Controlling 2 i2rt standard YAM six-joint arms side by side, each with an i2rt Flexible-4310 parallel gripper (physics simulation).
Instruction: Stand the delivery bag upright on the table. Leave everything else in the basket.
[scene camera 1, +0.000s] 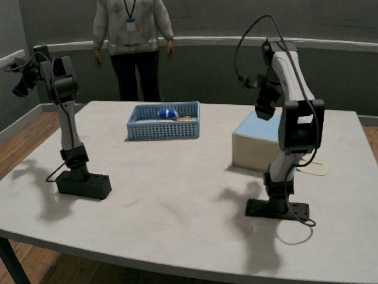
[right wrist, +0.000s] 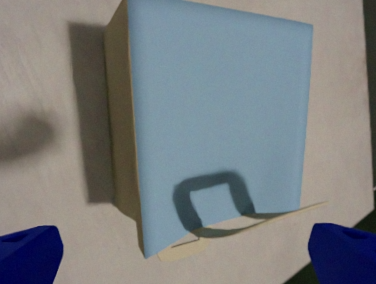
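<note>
The delivery bag (scene camera 1: 254, 129) (right wrist: 220, 100) lies on its side on the table at the right, its light-blue face up and a cream side facing left. One cream handle (right wrist: 280, 218) stands out at its open end and casts a shadow on the blue face. The other handle (scene camera 1: 320, 173) (right wrist: 182, 251) lies low by the table. My right gripper (scene camera 1: 266, 111) (right wrist: 185, 236) is open and empty, above the bag, with its fingers spread wide near the handle end. My left gripper (scene camera 1: 19, 91) is raised at the far left, away from the bag; its opening is too small to tell.
A blue basket (scene camera 1: 162, 132) stands at the back centre of the table (scene camera 1: 165, 200). It holds a blue-and-white item (scene camera 1: 168, 114) and a tan item (scene camera 1: 185, 119). A person (scene camera 1: 131, 50) stands behind the table. The table's far edge lies beyond the bag.
</note>
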